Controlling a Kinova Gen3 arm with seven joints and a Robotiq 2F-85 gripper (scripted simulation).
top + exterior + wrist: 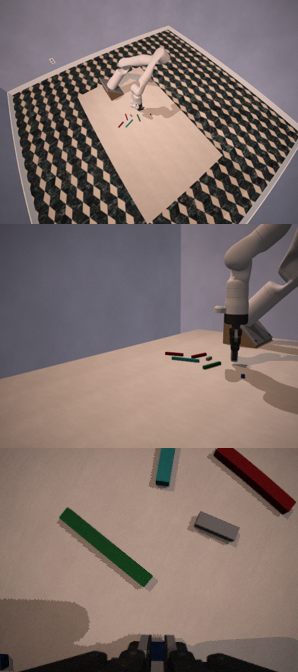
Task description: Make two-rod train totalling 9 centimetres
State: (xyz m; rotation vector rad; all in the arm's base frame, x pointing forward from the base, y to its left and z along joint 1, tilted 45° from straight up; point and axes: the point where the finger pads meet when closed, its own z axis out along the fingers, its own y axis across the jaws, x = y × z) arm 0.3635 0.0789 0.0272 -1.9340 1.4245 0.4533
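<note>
The green rod lies 6 cm ahead of my hand, 5 cm to the right of it and 3 cm below it. The rest, counted from my hand: turquoise rod: 16 cm to the right, 5 cm ahead, 3 cm below; then grey rod: 9 cm to the right, 3 cm below, 1 cm behind; then red rod: 14 cm to the right, 3 cm below, 3 cm behind.
</note>
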